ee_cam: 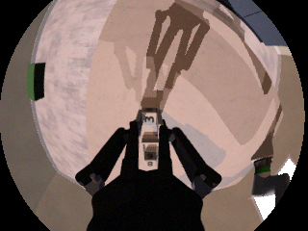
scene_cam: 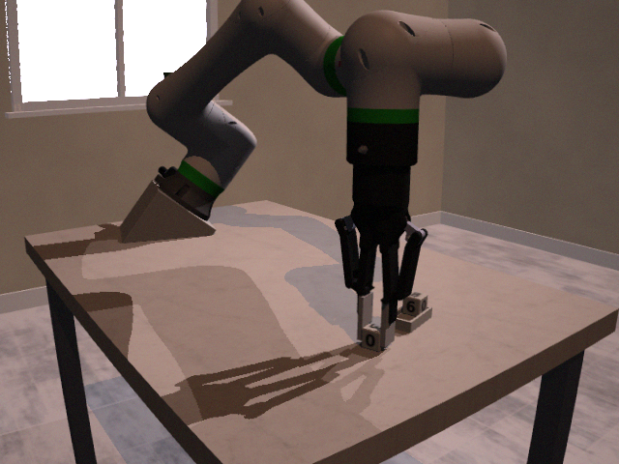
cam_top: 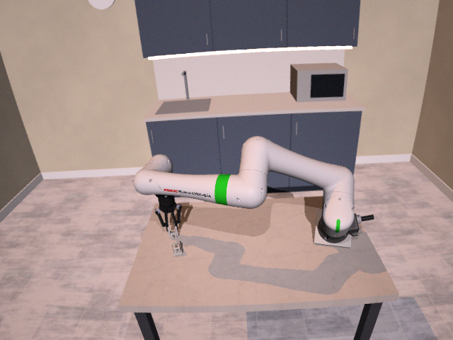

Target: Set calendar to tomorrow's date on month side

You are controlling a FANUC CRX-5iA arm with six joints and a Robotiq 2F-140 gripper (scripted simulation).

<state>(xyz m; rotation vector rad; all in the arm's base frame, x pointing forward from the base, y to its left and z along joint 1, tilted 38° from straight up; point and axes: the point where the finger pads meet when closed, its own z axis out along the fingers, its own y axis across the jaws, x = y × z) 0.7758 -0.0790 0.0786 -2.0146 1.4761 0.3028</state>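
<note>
Now: the wooden calendar tray 100 mm to the left of my hand, 40 mm behind it and 30 mm below it.
</note>
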